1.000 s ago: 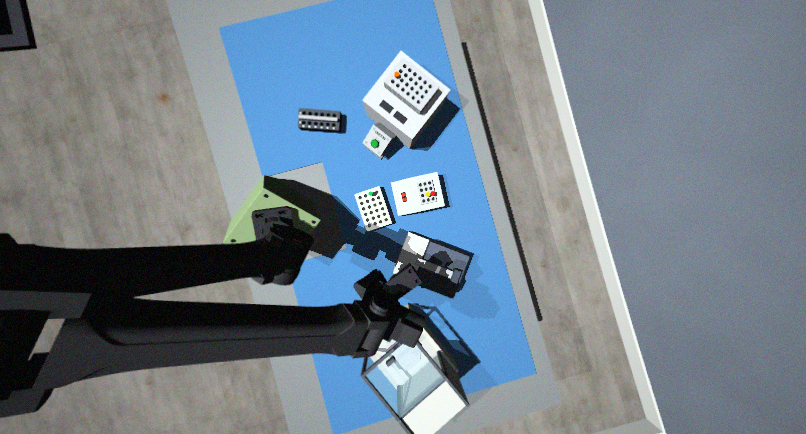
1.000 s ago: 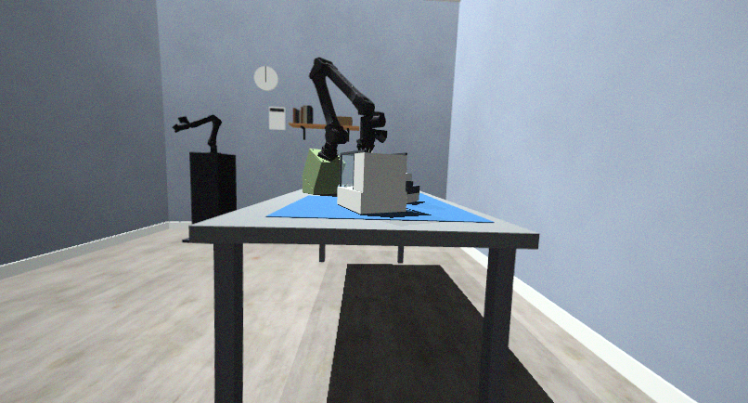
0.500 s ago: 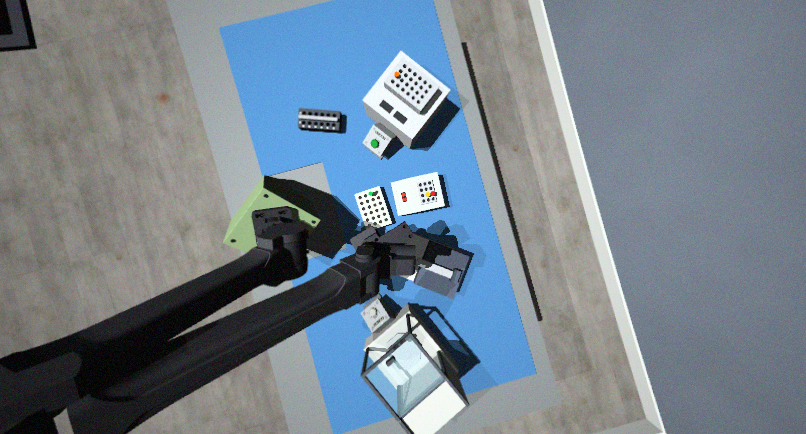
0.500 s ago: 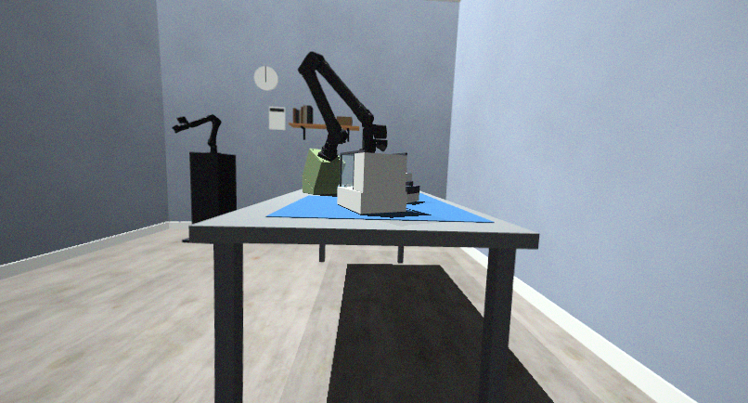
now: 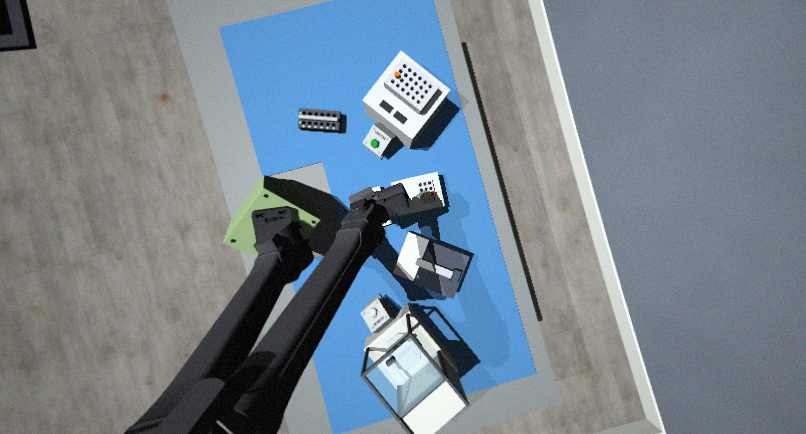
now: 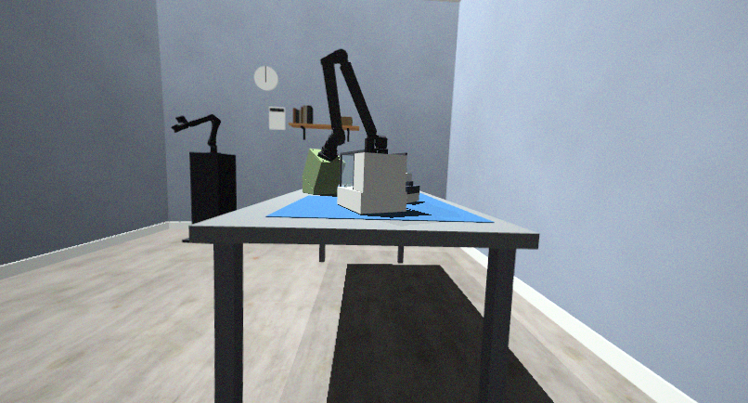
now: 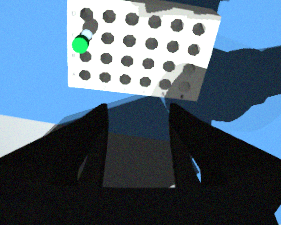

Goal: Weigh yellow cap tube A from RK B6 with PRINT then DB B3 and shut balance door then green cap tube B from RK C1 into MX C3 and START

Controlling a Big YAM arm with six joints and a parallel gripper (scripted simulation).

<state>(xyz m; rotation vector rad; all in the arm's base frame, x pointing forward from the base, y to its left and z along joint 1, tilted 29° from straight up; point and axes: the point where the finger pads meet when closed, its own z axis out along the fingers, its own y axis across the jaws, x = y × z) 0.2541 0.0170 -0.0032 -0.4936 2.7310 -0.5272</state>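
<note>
My hand is 110 mm above the white rack RK. From my hand the other things lie so: dry block DB (150 mm ahead, 100 mm below, 20 mm to the left); mixer's green start key (200 mm to the left, 60 mm below, 40 mm ahead); spectrophotometer SP (200 mm to the right, 150 mm ahead, 60 mm below).
</note>
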